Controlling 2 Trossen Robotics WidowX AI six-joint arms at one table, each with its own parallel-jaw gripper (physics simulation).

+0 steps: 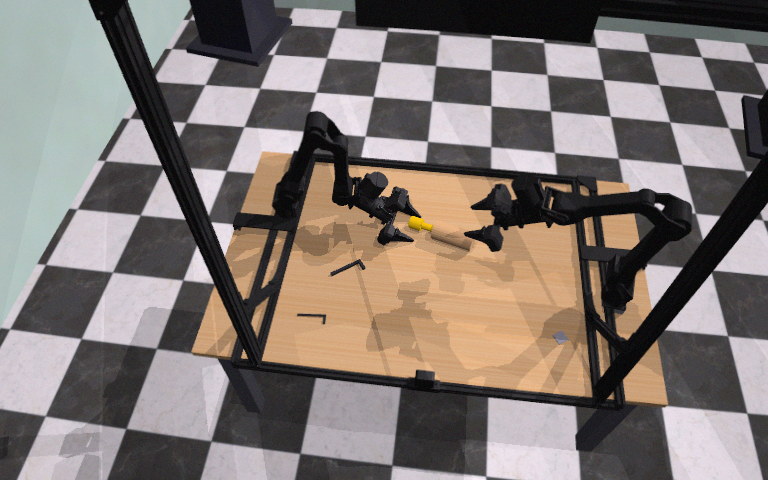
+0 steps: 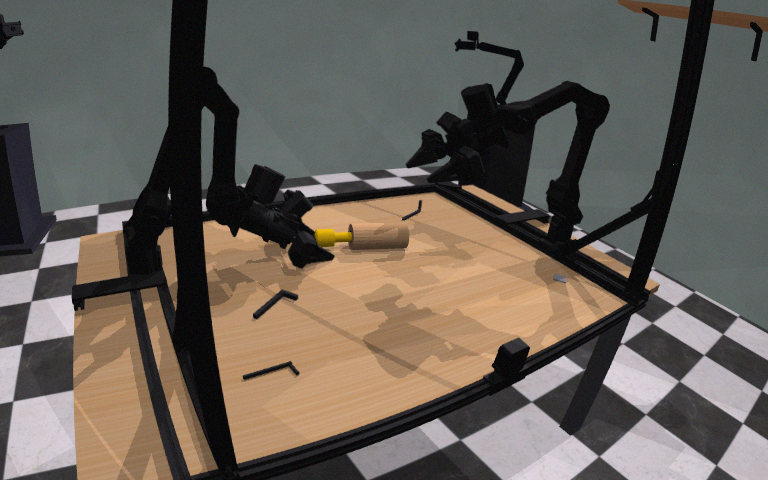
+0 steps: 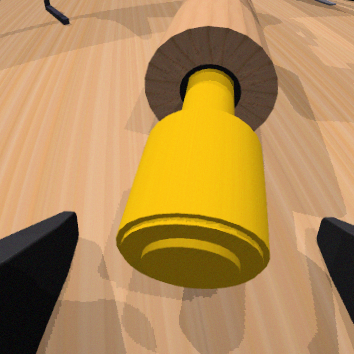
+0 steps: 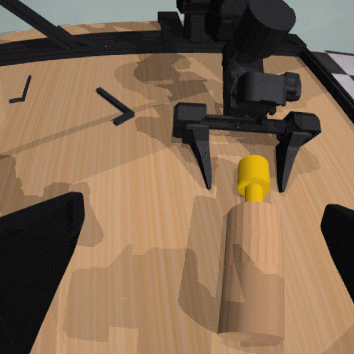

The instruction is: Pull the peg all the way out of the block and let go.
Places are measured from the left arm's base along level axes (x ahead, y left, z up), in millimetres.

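Pixels of known places: left gripper, fingertip midpoint: (image 1: pixel 417 229) (image 2: pixel 326 248) (image 3: pixel 202 227) (image 4: pixel 245 190); right gripper, fingertip midpoint: (image 1: pixel 467 220) (image 2: pixel 416 173) (image 4: pixel 207 211); left arm's base, link origin: (image 1: pixel 287 212) (image 2: pixel 145 270) (image 4: pixel 195 36); right arm's base, link origin: (image 1: pixel 613 298) (image 2: pixel 558 239).
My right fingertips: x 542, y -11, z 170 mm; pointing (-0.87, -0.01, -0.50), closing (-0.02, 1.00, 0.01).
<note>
For each thing: its middle in the pictures, then the offset to it from my right fingertips. "spot": a spot on its surface instead.
- yellow peg, body centre: (image 3: pixel 207 111) (image 4: pixel 253 206) (image 2: pixel 344 237) (image 1: pixel 429 227) 162 mm down, 112 mm back, 75 mm left
- round wooden block, body centre: (image 3: pixel 214 41) (image 4: pixel 252 271) (image 2: pixel 378 236) (image 1: pixel 453 235) 161 mm down, 39 mm back, 67 mm left
- black L-shaped key, body centre: (image 4: pixel 107 104) (image 2: pixel 276 306) (image 1: pixel 348 270) 185 mm down, 298 mm back, 126 mm right
- small grey plate, body centre: (image 2: pixel 560 278) (image 1: pixel 560 337) 188 mm down, 309 mm ahead, 161 mm right
- black frame, surface spot: (image 2: pixel 361 434) spot: 195 mm down, 254 mm back, 432 mm right
The yellow peg (image 1: pixel 416 223) (image 2: pixel 325 237) (image 3: pixel 195 165) (image 4: pixel 254 172) lies level, its thin shaft in the hole of the round wooden block (image 1: pixel 450 236) (image 2: pixel 379 236) (image 3: pixel 161 75) (image 4: pixel 254 270), its thick head outside. The block lies on its side on the table. My left gripper (image 1: pixel 416 228) (image 2: pixel 323 244) (image 3: pixel 202 227) (image 4: pixel 245 190) is open and empty, with a fingertip on each side of the peg's head, apart from it. My right gripper (image 1: pixel 469 220) (image 2: pixel 418 173) (image 4: pixel 207 211) is open and empty, raised above the block's far end. How deep the shaft sits is hidden.
One black L-shaped key (image 1: pixel 346 267) (image 2: pixel 274 303) (image 4: pixel 116 105) lies near the left arm, another (image 1: pixel 312 315) (image 2: pixel 270 370) (image 4: pixel 25 91) nearer the front edge. A small grey plate (image 1: pixel 560 337) (image 2: pixel 559 278) lies at the right. A black frame (image 1: pixel 362 374) (image 2: pixel 362 435) borders the table.
</note>
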